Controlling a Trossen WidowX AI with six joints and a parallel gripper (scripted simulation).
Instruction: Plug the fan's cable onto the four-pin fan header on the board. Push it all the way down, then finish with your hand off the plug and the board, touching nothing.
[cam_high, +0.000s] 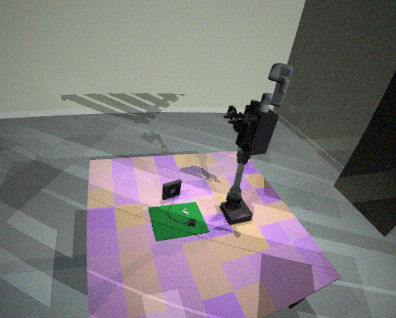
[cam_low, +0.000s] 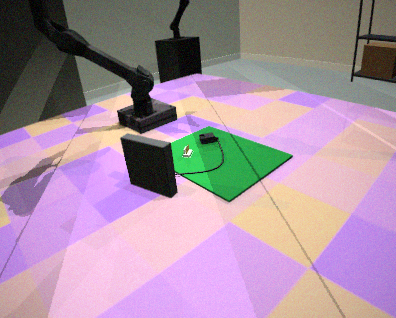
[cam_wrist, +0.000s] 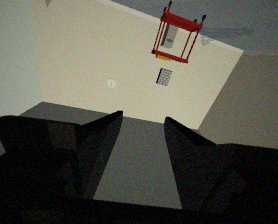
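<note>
Now: gripper tip 55 cm above the dark plug, 17 cm to the right of it and 17 cm short of it. Also, from my gripper tip: black fan block 51 cm below, 21 cm ahead, 6 cm to the right; then green board 58 cm below, 24 cm ahead, 12 cm to the left; then white four-pin header 56 cm below, 18 cm ahead, 8 cm to the left.
</note>
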